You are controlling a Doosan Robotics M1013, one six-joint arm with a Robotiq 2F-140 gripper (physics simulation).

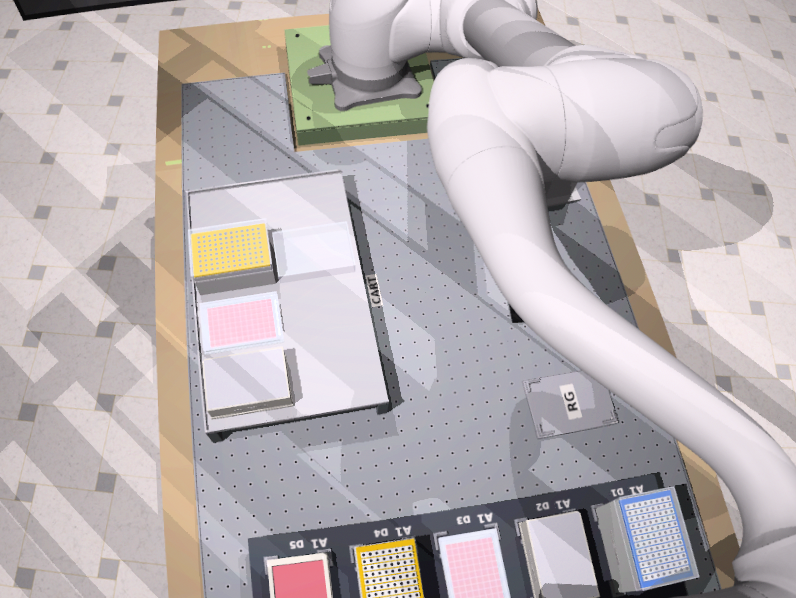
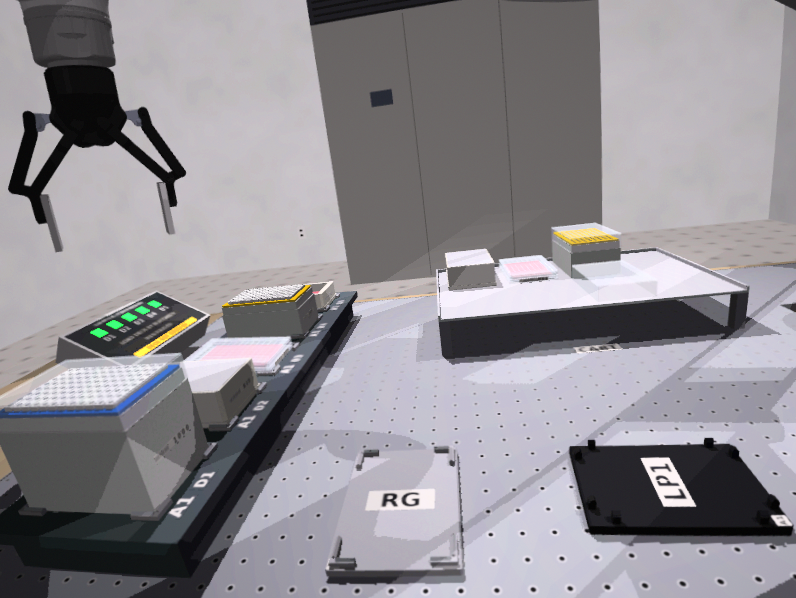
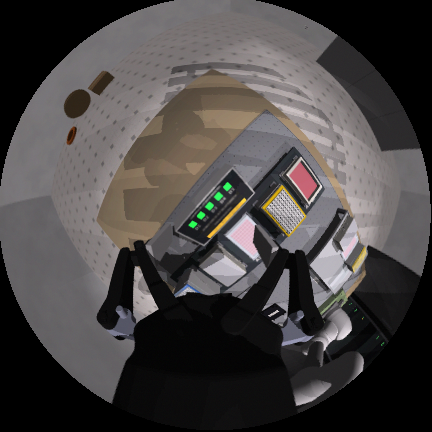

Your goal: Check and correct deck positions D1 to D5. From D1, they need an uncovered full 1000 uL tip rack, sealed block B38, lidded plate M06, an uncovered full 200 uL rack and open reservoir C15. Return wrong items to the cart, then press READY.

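Where they show: gripper, fingertip midpoint: [image 2: 117,241] [image 3: 212,233]; arm's base, link origin: [image 1: 369,73] [image 3: 329,310].
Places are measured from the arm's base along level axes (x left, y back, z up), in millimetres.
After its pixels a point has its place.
My gripper [image 2: 114,241] @(z 202, x -110, y -1120 mm) [image 3: 212,233] @(z 202, x -110, y -1120 mm) is open and empty, high above the deck. At D1 stands a blue-rimmed 1000 uL rack [image 1: 657,537] [image 2: 83,463] full of tips; clear edges around its top look like a cover. D2 holds a white-topped block [image 1: 561,547] @(z 53, x 22, y -987 mm) [image 2: 222,392] @(z 47, x 60, y -944 mm), label unreadable. D3 holds a pink plate [image 1: 472,566] @(z 30, x -106, y -974 mm) [image 3: 242,237] @(z 31, x -95, y -1013 mm) with a clear lid. D4 holds a yellow-rimmed rack [image 1: 389,569] @(z 75, x -224, y -947 mm) [image 3: 283,210] @(z 76, x -225, y -983 mm) with rows of tips, uncovered. D5 holds an open red reservoir [image 1: 299,579] @(z 26, x -347, y -925 mm) [image 3: 302,181] @(z 26, x -347, y -956 mm). The panel [image 2: 131,325] @(z 83, x -107, y -1135 mm) [image 3: 215,205] @(z 84, x -132, y -1134 mm) shows green lights and a yellow bar.
The cart [image 1: 328,334] @(z 22, x -217, y -568 mm) [image 2: 514,302] @(z 21, x -190, y -580 mm) bears a covered yellow rack [image 1: 231,249] [image 2: 585,254], a clear lid [image 1: 314,249] @(z 47, x -207, y -422 mm), a pink plate [image 1: 241,321] @(z 38, x -349, y -519 mm) and a white-topped block [image 1: 247,379] @(z 63, x -356, y -627 mm). The RG holder [image 1: 546,411] @(z -31, x 104, y -772 mm) [image 2: 411,534] @(z -31, x 191, y -759 mm) and black LP1 holder [image 2: 611,489] @(z -29, x 170, y -589 mm) lie on the table.
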